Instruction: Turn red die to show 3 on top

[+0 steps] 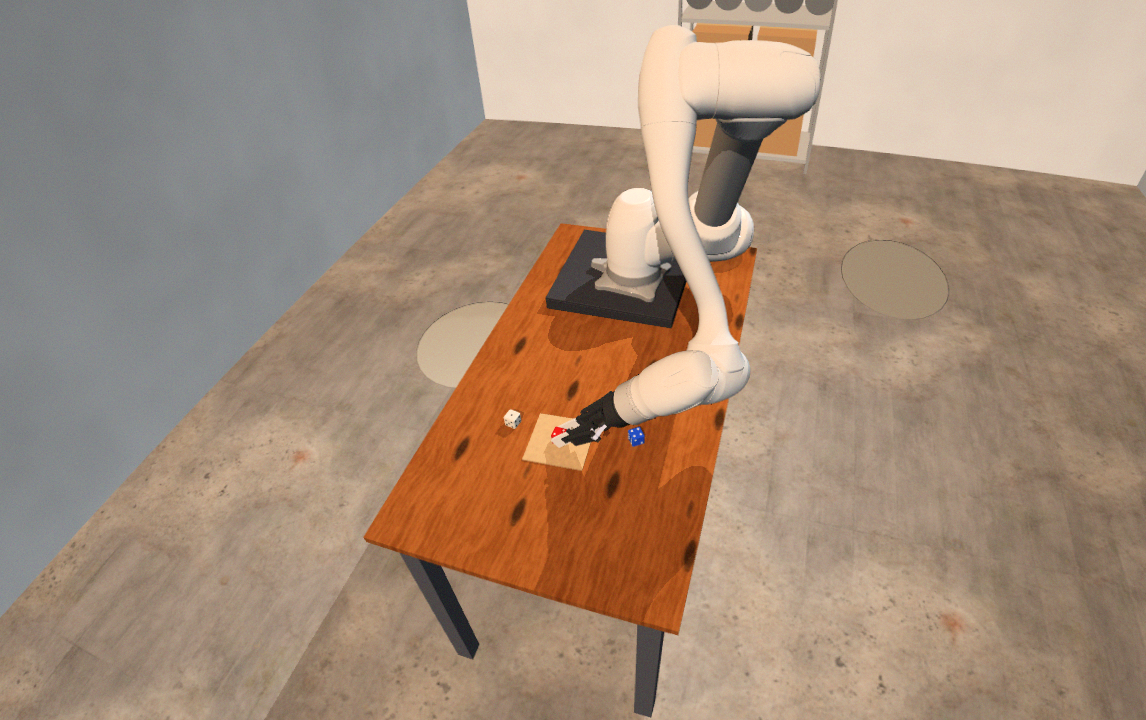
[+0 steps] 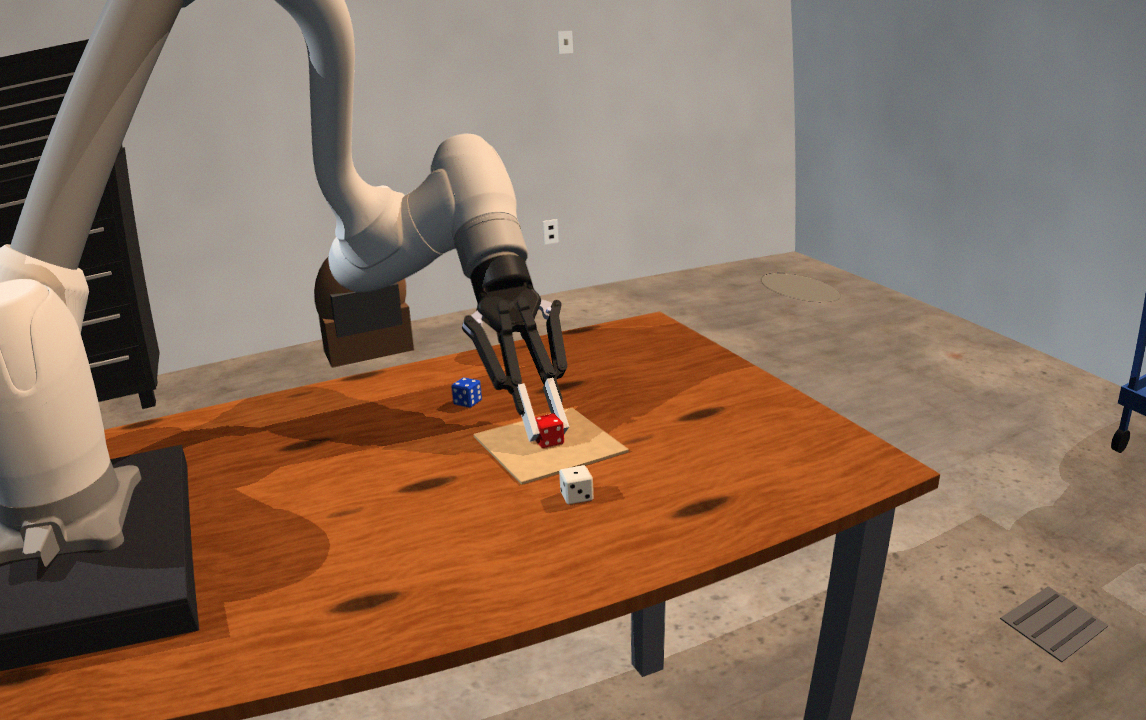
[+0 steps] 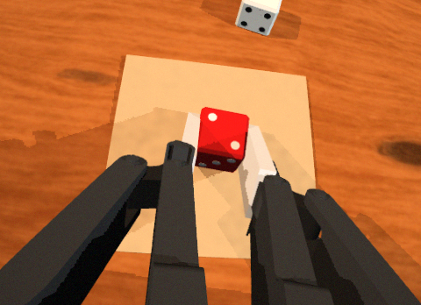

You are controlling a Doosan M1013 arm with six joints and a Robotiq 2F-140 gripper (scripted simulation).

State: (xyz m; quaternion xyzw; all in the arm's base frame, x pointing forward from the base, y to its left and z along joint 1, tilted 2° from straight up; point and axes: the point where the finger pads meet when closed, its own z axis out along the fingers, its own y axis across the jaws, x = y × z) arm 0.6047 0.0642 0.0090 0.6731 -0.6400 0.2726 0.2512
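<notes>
Now: hand 2 cm to the left of the red die and 2 cm above it. From my hand the other things lie so: tan mat 4 cm below, 2 cm to the right; white die 15 cm to the right, 2 cm below, 1 cm behind; blue die 14 cm to the left, 6 cm behind, 2 cm below.
</notes>
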